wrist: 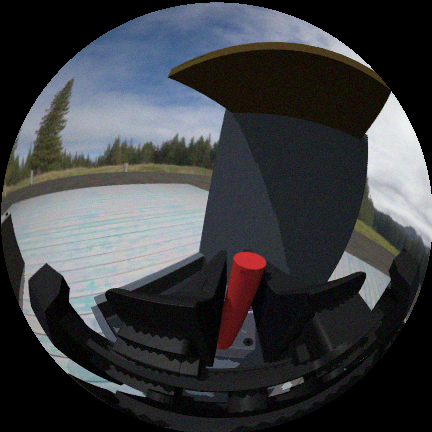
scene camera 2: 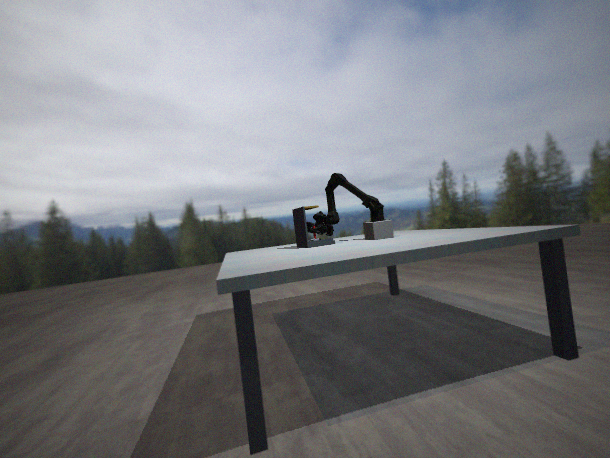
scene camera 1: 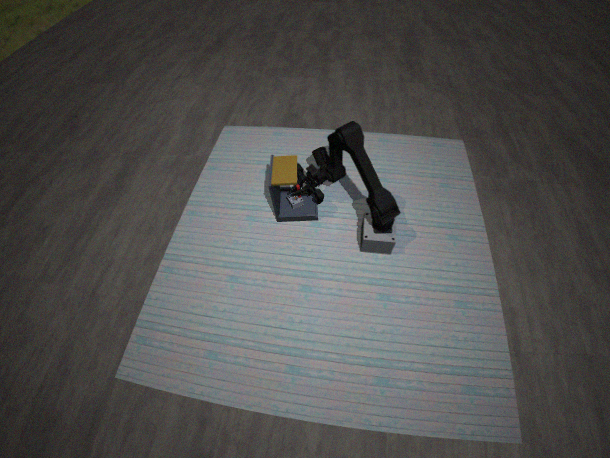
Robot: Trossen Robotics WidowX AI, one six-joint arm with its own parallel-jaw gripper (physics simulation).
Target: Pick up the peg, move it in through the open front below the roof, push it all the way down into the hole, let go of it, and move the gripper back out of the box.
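Places are measured from the arm's base along level axes (x ahead, y left, z up), in metres.
Pixels of known places: gripper, fingertip midpoint: [wrist: 234, 255] [scene camera 2: 310, 230] [scene camera 1: 290, 193]; arm's base, link origin: [scene camera 2: 378, 220] [scene camera 1: 382, 225].
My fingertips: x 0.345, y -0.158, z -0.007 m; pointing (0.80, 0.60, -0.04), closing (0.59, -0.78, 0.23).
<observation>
Ahead of a thing's pixels: the offset from my fingertips to its middle. Level surfaces: height alone.
The red peg {0.018 m down, 0.030 m back, 0.025 m right} [scene camera 1: 297, 187] [scene camera 2: 315, 234] [wrist: 242, 300] stands between the fingers of my gripper [scene camera 1: 299, 191] [wrist: 234, 255]. In the wrist view it leans across the gap, its top toward the right finger and its lower end toward the left one. My gripper is shut on the peg, low over the box floor. The light grey plate {0.067 m down, 0.013 m back, 0.018 m right} [scene camera 1: 295, 201] [wrist: 238, 348] with small dark screws lies under the peg's lower end. Whether that end is in the hole cannot be told. The yellow roof [scene camera 1: 284, 170] [scene camera 2: 311, 207] [wrist: 280, 80] hangs above and beyond the fingers.
The box's dark grey wall [scene camera 2: 300, 227] [wrist: 320, 190] rises behind the peg and carries the roof. The box's grey floor {0.085 m down} [scene camera 1: 306, 213] reaches out on the near side in scene camera 1. The arm's grey base block [scene camera 1: 377, 243] [scene camera 2: 379, 230] stands to the right of the box on the table {0.092 m down} [scene camera 2: 400, 246].
</observation>
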